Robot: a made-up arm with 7 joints.
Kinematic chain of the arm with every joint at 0, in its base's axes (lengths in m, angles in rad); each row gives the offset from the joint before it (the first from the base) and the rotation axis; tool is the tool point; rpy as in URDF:
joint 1: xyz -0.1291 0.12 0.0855 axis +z
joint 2: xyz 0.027 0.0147 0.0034 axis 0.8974 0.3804 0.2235
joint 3: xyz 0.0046 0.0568 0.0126 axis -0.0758 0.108 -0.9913
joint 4: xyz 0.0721 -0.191 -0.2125 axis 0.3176 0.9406 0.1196
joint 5: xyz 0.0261 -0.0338 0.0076 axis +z
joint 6: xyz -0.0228 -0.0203 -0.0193 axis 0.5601 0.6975 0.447
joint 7: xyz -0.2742 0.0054 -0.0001 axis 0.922 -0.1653 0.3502
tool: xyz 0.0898 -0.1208 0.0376 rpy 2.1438 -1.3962 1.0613
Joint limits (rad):
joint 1: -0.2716..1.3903
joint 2: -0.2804..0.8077
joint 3: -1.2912..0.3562
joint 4: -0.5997..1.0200
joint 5: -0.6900..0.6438
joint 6: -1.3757..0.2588
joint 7: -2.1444..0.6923
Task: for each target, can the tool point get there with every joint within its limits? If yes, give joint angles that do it. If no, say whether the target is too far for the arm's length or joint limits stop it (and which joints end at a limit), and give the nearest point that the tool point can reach.
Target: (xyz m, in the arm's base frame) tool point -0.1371 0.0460 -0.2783
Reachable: yes | joints 1.2277 0.3503 -0.2220 -0.4186 0.1356 -1.0022 -1.3628
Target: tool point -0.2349 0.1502 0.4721
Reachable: no: joint limits stop it (at a limit: joint 1, joint 2, joint 3, joint 5) | nearest point -0.1993 0.0139 0.1566 | short by 0.345 m
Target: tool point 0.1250 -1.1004 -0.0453
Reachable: no: too far | nearest point 0.0052 -0.3467 -0.0081 | short by 0.764 m
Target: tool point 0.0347 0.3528 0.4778
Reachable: no: joint limits stop it (at a limit: joint 1, joint 2, joint 4, joint 6) | nearest point 0.0372 0.3264 0.1724 | short by 0.307 m
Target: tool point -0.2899 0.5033 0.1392
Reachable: no: joint limits stop it (at a limit: joint 1, joint 2, joint 3, joint 4, joint 6) | nearest point -0.2083 0.4707 0.0770 | short by 0.108 m
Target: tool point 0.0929 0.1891 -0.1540
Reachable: yes | joints 1.2113 0.6381 -0.3806 0.8047 0.0749 -0.1553 -0.6058
